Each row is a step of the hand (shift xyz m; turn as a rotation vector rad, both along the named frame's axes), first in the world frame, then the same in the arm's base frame.
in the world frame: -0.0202 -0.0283 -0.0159 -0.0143 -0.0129 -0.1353
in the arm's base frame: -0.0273 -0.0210 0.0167 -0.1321 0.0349 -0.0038
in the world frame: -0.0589 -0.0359 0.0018 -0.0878 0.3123 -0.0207
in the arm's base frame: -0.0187 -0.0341 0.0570 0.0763 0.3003 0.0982
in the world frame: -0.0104 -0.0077 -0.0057 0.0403 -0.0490 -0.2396
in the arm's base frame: -0.0094 -0.0052 0.0092 -0.2339 0.0371 -0.0730
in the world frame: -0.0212 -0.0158 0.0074 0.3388 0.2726 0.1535
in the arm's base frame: -0.0015 -0.0173 0.0213 0.2826 0.2014 -0.3037
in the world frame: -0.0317 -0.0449 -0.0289 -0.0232 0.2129 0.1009
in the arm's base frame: -0.0466 -0.0320 0.0257 0.1639 0.1647 0.0455
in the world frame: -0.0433 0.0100 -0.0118 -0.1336 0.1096 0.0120
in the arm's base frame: -0.0134 0.0136 0.0418 0.0307 0.0990 0.1388
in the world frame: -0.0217 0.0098 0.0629 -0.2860 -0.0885 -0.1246
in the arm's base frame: 0.0588 -0.0126 0.0300 -0.1852 -0.0389 0.2633
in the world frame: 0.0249 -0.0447 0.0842 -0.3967 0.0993 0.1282
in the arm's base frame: 0.0662 -0.0712 -0.0158 0.0992 0.0498 0.4139
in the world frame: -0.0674 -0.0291 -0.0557 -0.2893 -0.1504 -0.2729
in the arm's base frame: -0.0709 -0.0078 0.0583 -0.3447 -0.0455 0.2447
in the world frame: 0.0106 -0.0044 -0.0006 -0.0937 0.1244 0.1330
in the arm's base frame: -0.0006 -0.0039 -0.0108 0.1536 0.0708 0.1155
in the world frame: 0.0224 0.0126 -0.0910 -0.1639 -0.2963 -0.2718
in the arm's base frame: -0.0771 0.0433 -0.0334 -0.3768 -0.1830 0.1141
